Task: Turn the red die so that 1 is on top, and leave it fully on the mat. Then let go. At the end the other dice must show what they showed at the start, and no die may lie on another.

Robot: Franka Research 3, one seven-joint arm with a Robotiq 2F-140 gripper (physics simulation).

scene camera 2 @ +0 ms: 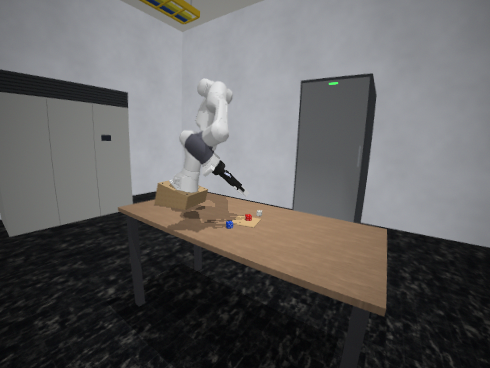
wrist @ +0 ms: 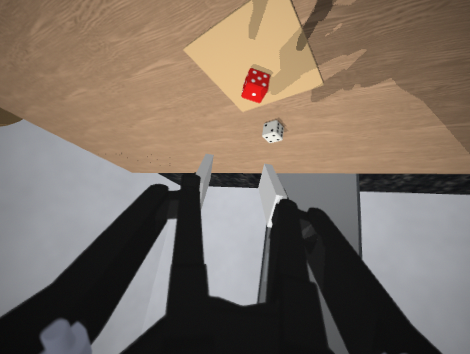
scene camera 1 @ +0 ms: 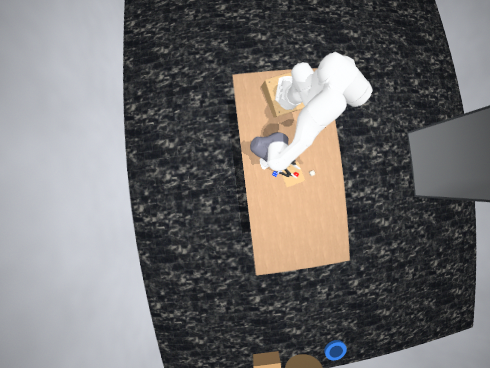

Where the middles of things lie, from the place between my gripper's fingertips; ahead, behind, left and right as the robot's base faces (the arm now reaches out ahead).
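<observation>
Red die (wrist: pixel 255 87): from my hand, 10 mm ahead, 30 mm to the left, 140 mm below.
</observation>
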